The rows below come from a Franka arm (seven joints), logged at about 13 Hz.
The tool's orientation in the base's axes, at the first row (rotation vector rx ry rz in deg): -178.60, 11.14, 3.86
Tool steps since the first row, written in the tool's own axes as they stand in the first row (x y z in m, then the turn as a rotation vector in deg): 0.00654, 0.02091, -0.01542, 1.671, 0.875, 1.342; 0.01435, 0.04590, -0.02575, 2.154, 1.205, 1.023; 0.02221, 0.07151, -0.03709, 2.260, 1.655, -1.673; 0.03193, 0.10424, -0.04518, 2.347, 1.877, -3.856; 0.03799, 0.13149, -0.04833, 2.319, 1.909, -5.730; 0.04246, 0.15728, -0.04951, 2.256, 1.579, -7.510; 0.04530, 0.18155, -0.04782, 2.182, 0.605, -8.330; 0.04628, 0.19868, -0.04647, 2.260, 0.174, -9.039; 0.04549, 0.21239, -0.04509, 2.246, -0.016, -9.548; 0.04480, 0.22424, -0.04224, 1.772, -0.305, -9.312
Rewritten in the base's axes. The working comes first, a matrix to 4 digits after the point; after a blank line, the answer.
The tool's axes in the first row as the columns of a matrix, in the base's axes (used below as rounded here):
0.9913, -0.1246, -0.0419
-0.1238, -0.9921, 0.0203
-0.0441, -0.0149, -0.9989

0.00452, -0.02187, 0.01480, 1.491, -1.048, -1.427; 0.00958, -0.04784, 0.02440, 1.942, -1.441, -1.135; 0.01466, -0.07445, 0.03500, 2.104, -1.956, 1.547; 0.02056, -0.10829, 0.04217, 2.254, -2.231, 3.720; 0.02330, -0.13614, 0.04464, 2.301, -2.297, 5.593; 0.02457, -0.16230, 0.04524, 2.354, -1.998, 7.379; 0.02429, -0.18669, 0.04306, 2.437, -1.039, 8.216; 0.02307, -0.20378, 0.04142, 2.597, -0.636, 8.927; 0.02052, -0.21726, 0.03987, 2.629, -0.456, 9.439; 0.01824, -0.22887, 0.03688, 2.185, -0.106, 9.228
